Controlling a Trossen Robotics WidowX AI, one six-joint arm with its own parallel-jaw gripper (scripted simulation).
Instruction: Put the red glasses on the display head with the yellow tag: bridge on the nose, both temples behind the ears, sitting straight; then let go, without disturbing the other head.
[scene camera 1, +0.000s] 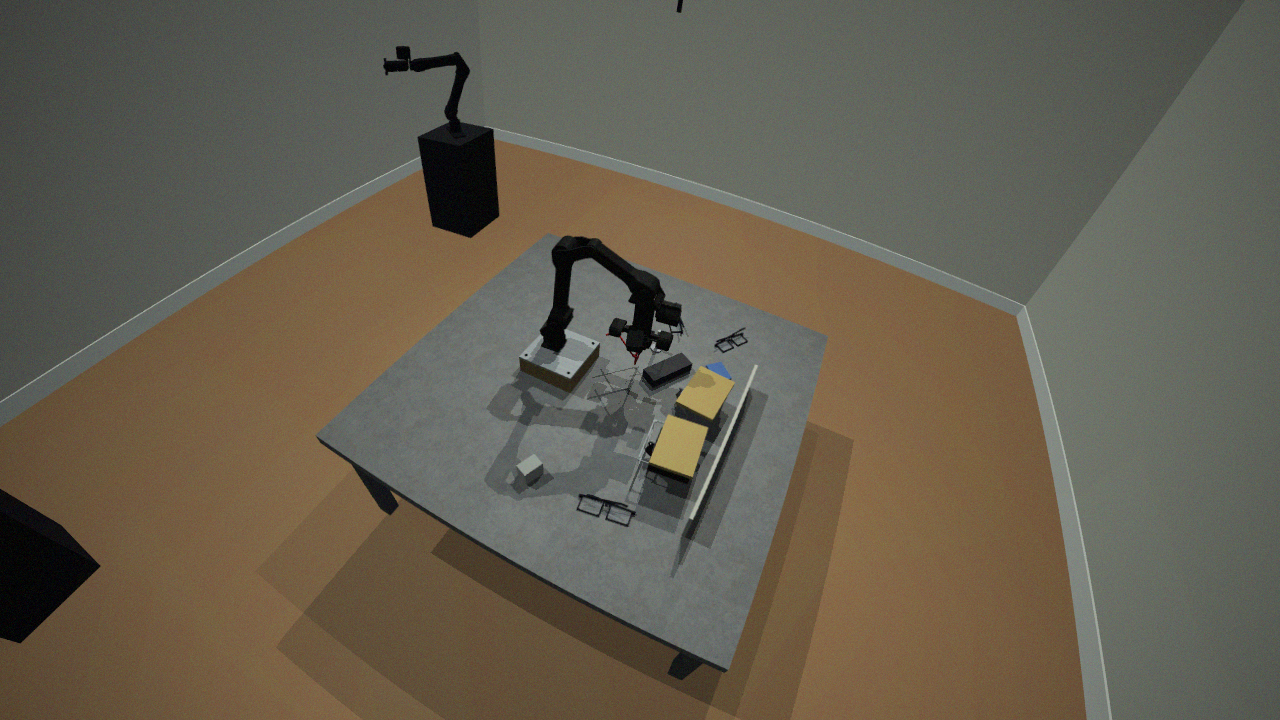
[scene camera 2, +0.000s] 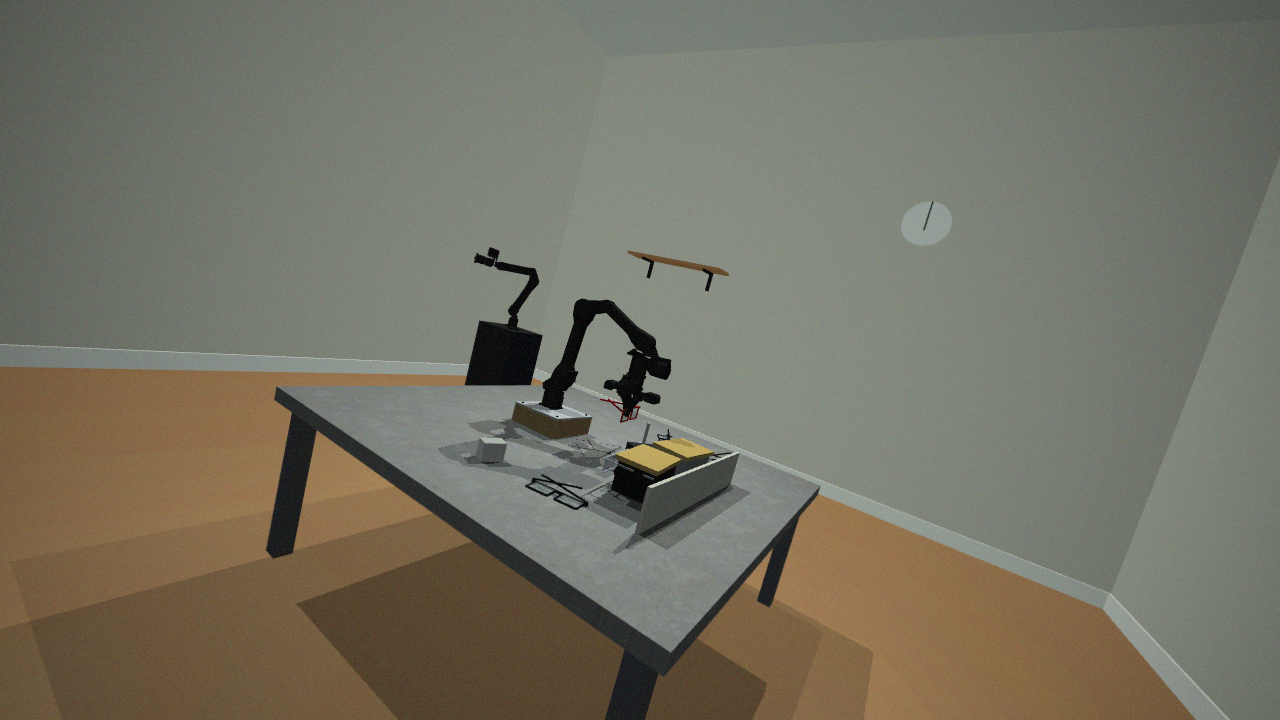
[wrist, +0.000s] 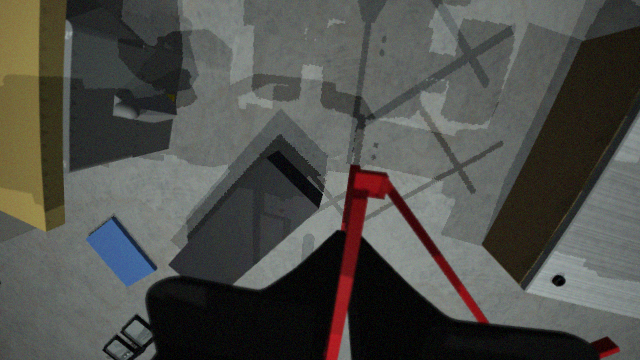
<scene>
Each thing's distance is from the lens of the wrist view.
gripper (wrist: 346, 240): 11 cm
dark case (wrist: 276, 198): 20 cm
blue tag (wrist: 113, 244): 38 cm
temple (wrist: 396, 199): 8 cm
The marked spots on the temple and the dark case are 14 cm apart.
</scene>
